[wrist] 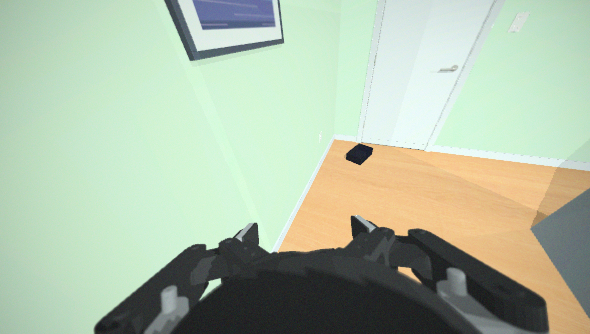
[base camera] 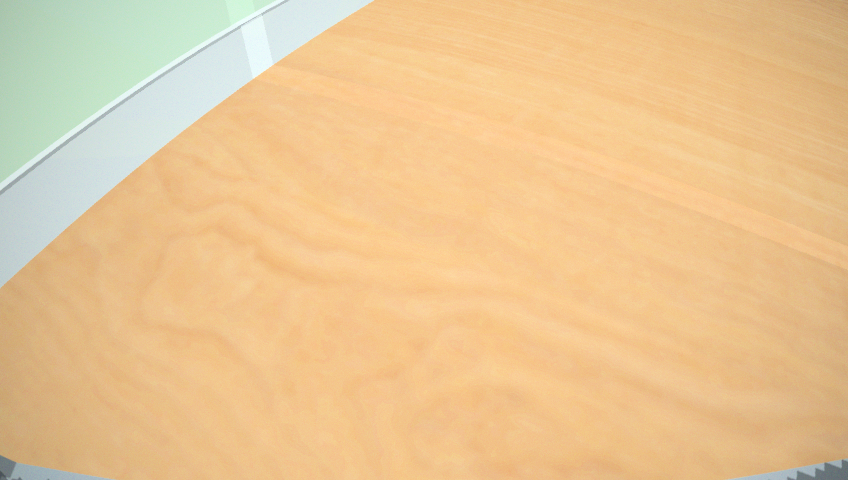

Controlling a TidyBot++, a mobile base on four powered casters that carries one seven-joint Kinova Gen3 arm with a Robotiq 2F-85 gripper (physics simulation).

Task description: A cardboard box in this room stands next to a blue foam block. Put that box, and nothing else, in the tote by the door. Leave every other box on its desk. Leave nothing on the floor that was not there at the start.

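Places are measured from the arm's base along level axes (x ahead, y left, z up), in millimetres.
Pixels of known places: gripper, between the fingertips: [wrist: 304, 229].
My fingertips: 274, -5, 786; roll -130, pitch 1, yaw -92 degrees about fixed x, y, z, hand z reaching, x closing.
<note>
Behind a point stands the place of what it marks, as x, y, z.
In the wrist view a small dark, nearly black box-shaped thing [wrist: 359, 154] {1946, -848, -393}, which looks like the tote, lies on the floor near the corner, by the foot of the white door [wrist: 425, 75] {1995, -1413, 470}. It is too small and dark to tell what is inside it. My gripper [wrist: 304, 229] {274, -5, 786} is open and empty, in the lower middle of the wrist view, its fingers wide apart, far from the dark thing. The cardboard box and the blue foam block do not show in either view.
A green wall [wrist: 150, 150] {574, 365, 731} [base camera: 89, 71] {548, 379, -261} runs along the left, with a framed picture [wrist: 237, 42] {926, 151, 924} on it and a pale skirting board [base camera: 119, 124] {541, 367, -332}. A grey panel [wrist: 565, 240] {606, -1621, -245} stands at the right of the wrist view. Wooden floor [base camera: 416, 237] {412, 12, -396} [wrist: 400, 190] {1271, -1012, -397} stretches between.
</note>
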